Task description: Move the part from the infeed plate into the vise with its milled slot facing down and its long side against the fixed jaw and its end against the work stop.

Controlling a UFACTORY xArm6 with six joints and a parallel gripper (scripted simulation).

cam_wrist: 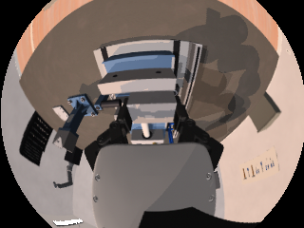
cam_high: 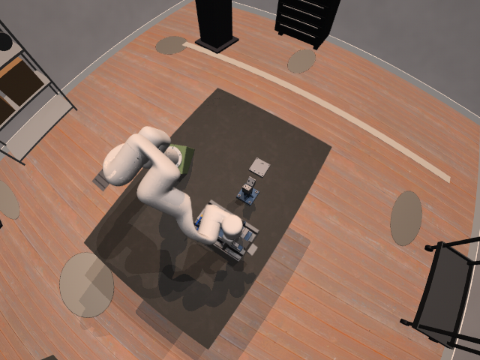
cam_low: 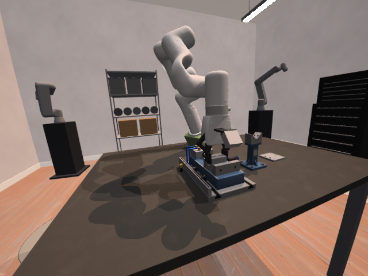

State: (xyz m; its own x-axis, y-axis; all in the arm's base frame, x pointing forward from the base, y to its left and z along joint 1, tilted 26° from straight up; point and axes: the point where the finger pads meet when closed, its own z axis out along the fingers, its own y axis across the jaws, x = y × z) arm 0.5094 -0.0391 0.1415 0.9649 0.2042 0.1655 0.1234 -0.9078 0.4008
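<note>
Now: the part 20 mm below my hand. From my hand the other things lie so: air cylinder 160 mm behind, 30 mm below; grey rail 60 mm behind, 80 mm to the right, 80 mm below.
</note>
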